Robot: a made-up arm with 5 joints. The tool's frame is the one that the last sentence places.
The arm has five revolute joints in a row. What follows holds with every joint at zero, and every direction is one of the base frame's.
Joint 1 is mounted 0.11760 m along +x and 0.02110 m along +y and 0.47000 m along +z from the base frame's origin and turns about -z.
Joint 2 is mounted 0.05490 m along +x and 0.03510 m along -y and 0.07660 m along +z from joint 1 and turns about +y.
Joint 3 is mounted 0.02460 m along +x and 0.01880 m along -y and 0.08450 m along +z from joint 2 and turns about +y.
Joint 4 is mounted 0.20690 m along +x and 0.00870 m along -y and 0.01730 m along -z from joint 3 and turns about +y.
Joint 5 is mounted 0.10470 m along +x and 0.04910 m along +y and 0.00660 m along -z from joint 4 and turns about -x.
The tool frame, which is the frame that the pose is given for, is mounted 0.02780 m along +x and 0.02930 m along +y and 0.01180 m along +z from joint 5; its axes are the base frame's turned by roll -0.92, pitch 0.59 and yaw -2.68 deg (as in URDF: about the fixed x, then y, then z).
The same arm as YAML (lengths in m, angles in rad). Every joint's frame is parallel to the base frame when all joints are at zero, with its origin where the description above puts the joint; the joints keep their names.
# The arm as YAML. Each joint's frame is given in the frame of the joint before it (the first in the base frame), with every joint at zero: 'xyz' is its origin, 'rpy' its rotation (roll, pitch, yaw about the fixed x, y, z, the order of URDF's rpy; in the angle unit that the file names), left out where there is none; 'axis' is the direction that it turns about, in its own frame. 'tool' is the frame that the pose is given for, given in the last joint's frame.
units:
  length: m
  angle: rad
joints:
  - name: joint 1
    type: revolute
    origin:
      xyz: [0.1176, 0.0211, 0.47]
    axis: [0.0, 0.0, -1.0]
  - name: joint 2
    type: revolute
    origin:
      xyz: [0.0549, -0.0351, 0.0766]
    axis: [0.0, 1.0, 0.0]
  - name: joint 3
    type: revolute
    origin:
      xyz: [0.0246, -0.0188, 0.0845]
    axis: [0.0, 1.0, 0.0]
  - name: joint 4
    type: revolute
    origin:
      xyz: [0.2069, -0.0087, -0.0173]
    axis: [0.0, 1.0, 0.0]
  - name: joint 5
    type: revolute
    origin:
      xyz: [0.1047, 0.0491, -0.0066]
    axis: [-1.0, 0.0, 0.0]
tool:
  origin:
    xyz: [0.0278, 0.0293, 0.0118]
    rpy: [-0.0161, 0.0103, -0.0468]

